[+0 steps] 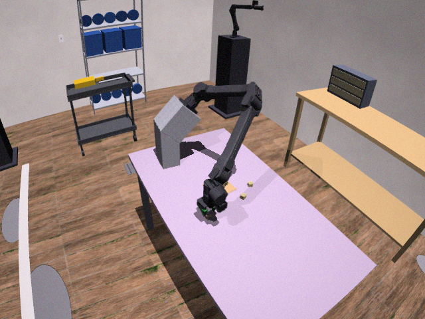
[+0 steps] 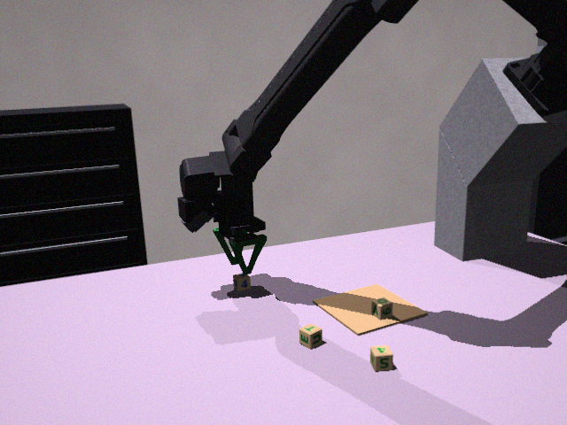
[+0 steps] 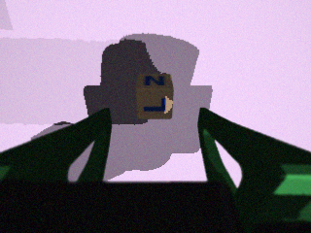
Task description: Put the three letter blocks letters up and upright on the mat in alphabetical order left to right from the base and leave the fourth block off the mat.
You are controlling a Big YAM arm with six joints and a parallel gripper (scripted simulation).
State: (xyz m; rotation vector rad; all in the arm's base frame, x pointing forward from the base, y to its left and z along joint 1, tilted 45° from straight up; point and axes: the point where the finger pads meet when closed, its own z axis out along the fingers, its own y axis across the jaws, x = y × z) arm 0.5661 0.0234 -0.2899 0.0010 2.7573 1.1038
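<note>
The L block lies 30 mm below my hand. Round my hand: T block 250 mm to the left, 30 mm below, 20 mm behind; then D block 230 mm to the left, 160 mm behind, 30 mm below; then tan mat 190 mm to the left, 160 mm behind, 40 mm below.
</note>
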